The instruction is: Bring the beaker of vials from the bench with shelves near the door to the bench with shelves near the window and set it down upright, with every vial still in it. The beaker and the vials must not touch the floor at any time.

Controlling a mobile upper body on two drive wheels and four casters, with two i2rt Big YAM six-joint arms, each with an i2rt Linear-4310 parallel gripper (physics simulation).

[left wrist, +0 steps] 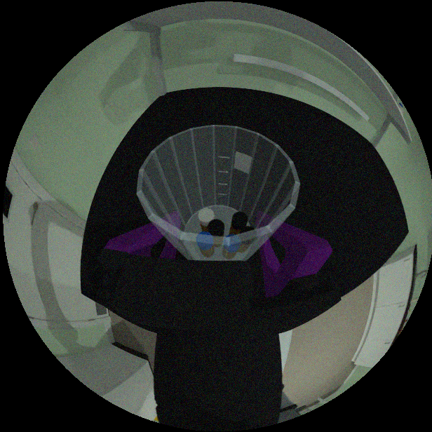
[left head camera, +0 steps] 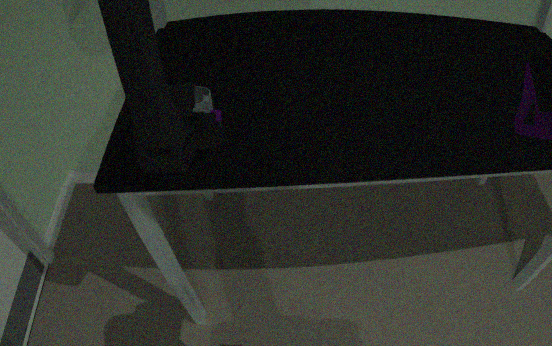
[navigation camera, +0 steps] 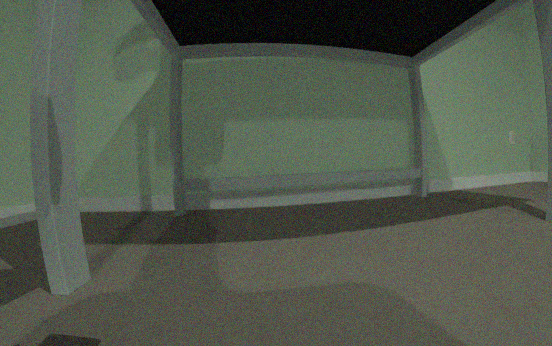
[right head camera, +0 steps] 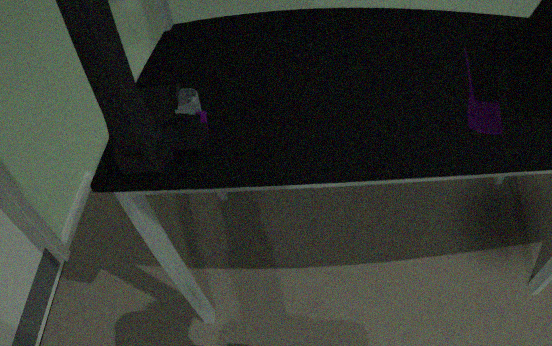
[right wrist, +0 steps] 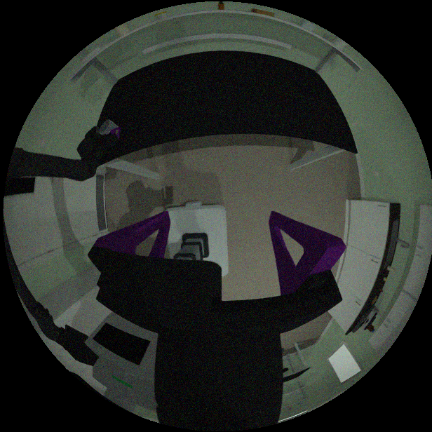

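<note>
A clear beaker (left head camera: 203,99) (right head camera: 188,101) (left wrist: 200,165) (right wrist: 107,127) stands upright between the purple fingers of my left gripper (left wrist: 217,216), which is shut on it. Vials (left wrist: 216,227) with black and white caps and blue labels are inside, low in the beaker. The beaker is over the left part of a black bench top (left head camera: 350,100) (right head camera: 325,100) (left wrist: 330,150) (right wrist: 225,90); whether its base touches the top is hidden. My right gripper (right wrist: 219,216) is open and empty, in front of the bench. One of its purple fingers (right head camera: 484,118) shows in the right head camera.
The bench's pale front leg (left head camera: 165,260) (right head camera: 167,257) (navigation camera: 60,200) stands at the left. A green wall (left head camera: 55,100) is close beside the bench's left end. White cabinets (right wrist: 367,240) stand at the right in the right wrist view. A crossbar (navigation camera: 310,180) runs low under the bench.
</note>
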